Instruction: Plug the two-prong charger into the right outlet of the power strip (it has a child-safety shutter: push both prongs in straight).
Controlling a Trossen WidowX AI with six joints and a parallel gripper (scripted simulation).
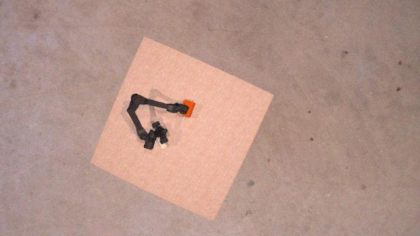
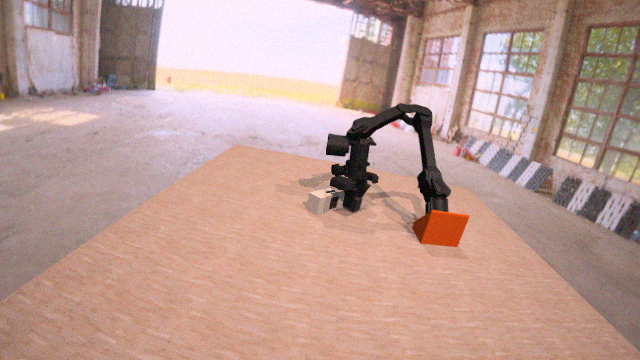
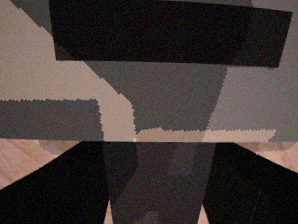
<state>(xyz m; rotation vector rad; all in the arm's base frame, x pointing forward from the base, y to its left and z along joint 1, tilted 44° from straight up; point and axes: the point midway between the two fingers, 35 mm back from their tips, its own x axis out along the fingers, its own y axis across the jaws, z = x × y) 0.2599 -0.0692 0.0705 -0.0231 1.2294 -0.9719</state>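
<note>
The two-prong charger lies 10 mm ahead of my gripper tip, 10 mm to the right of it and 10 mm above it.
</note>
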